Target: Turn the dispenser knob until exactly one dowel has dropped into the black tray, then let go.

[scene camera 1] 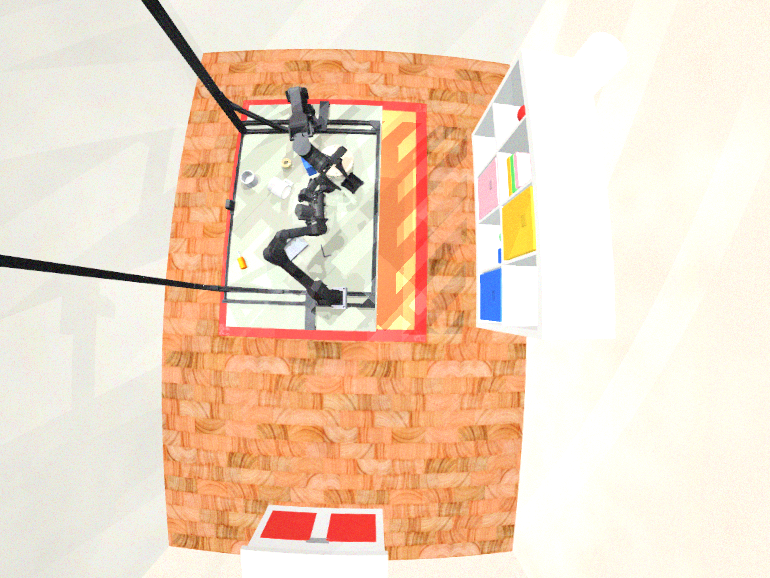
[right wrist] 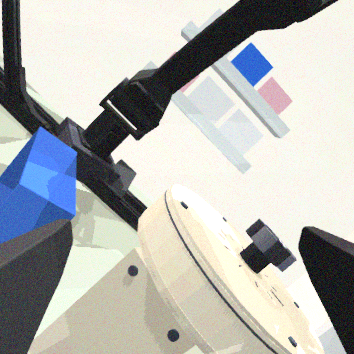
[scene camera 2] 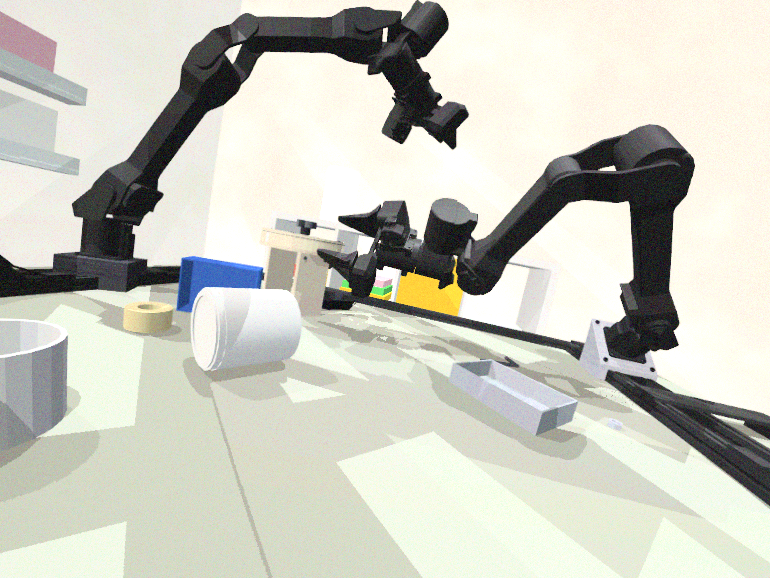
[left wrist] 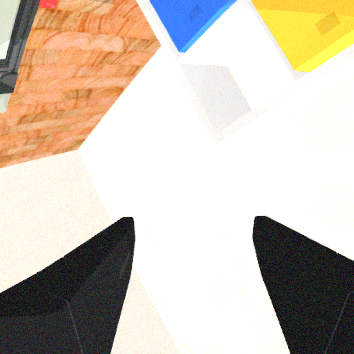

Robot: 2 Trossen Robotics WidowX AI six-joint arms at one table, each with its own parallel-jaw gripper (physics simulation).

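Seen in the pictures: left gripper, fingertip midpoint: (scene camera 1: 345, 185) (scene camera 2: 448, 145) (left wrist: 193, 226); right gripper, fingertip midpoint: (scene camera 1: 316, 174) (right wrist: 188, 234) (scene camera 2: 328, 233); left arm's base at its link origin: (right wrist: 92, 145) (scene camera 2: 105, 256); right arm's base at its link origin: (scene camera 1: 338, 298) (scene camera 2: 623, 345).
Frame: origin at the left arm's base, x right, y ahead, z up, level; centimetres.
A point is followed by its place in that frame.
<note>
The dispenser (scene camera 2: 310, 268) (right wrist: 175, 280) @(y 34.4, x 9.5, z 7.9 cm) is a beige drum on a body and stands at the back in scene camera 2. Its black knob (scene camera 2: 305, 226) @(y 32.4, x 3.5, z 11.5 cm) (right wrist: 267, 247) @(y 33.6, x 3.3, z 11.9 cm) sticks up from the pale top disc. My right gripper (scene camera 2: 329, 235) @(y 35.0, x 12.7, z 10.8 cm) (right wrist: 188, 234) @(y 35.0, x 12.7, z 10.8 cm) is wide open and empty. In the right wrist view the knob appears between its fingers, closer to the right-hand one; contact does not show. My left gripper (scene camera 2: 452, 138) @(y 57.1, x 8.5, z 33.6 cm) (left wrist: 193, 226) @(y 57.1, x 8.5, z 33.6 cm) is half open and empty, high above the table. A low black shape (scene camera 2: 338, 301) @(y 41.7, x 3.0, z -2.6 cm) at the dispenser's foot may be the tray. No dowel can be made out.
A blue box (scene camera 2: 220, 281) @(y 19.4, x 9.6, z -0.1 cm) (right wrist: 47, 185) @(y 23.6, x 12.7, z 3.3 cm) stands beside the dispenser. A tan ring (scene camera 2: 148, 319) @(y 13.3, x 23.7, z -3.0 cm), a white cylinder (scene camera 2: 248, 329) @(y 24.2, x 35.1, z 0.4 cm) on its side, a grey round container (scene camera 2: 43, 385) @(y 13.0, x 42.7, z -1.5 cm) and a grey open box (scene camera 2: 506, 395) @(y 49.7, x 43.0, z -2.5 cm) are on the table. The left arm (scene camera 1: 314, 158) @(y 46.4, x 13.4, z 41.3 cm) reaches over the dispenser area.
</note>
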